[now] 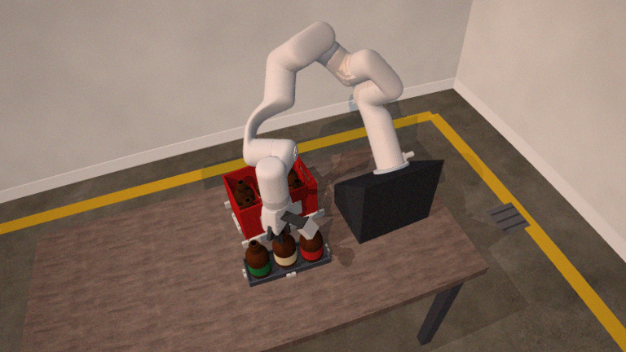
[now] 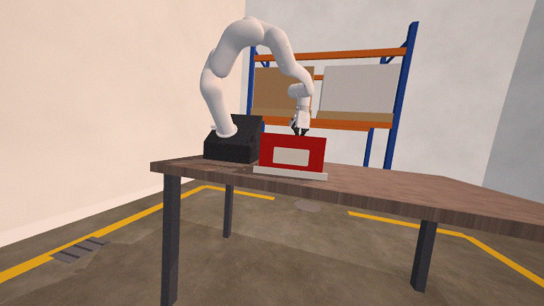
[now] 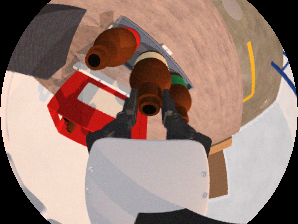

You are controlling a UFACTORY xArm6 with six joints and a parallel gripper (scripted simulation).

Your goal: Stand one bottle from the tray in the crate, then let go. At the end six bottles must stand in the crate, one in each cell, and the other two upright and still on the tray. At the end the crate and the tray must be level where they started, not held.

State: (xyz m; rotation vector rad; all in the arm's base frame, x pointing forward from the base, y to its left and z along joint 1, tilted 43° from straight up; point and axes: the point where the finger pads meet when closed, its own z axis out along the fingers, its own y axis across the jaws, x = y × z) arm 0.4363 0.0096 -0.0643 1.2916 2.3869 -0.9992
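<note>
My hand is 90 mm past the red-labelled bottle, 90 mm above it and 10 mm to the right of it. From my hand the other things lie so: crate (220 mm to the right, 90 mm below, 50 mm behind); green-label bottle (90 mm below, 90 mm ahead, 20 mm to the right); grey tray (160 mm below).
</note>
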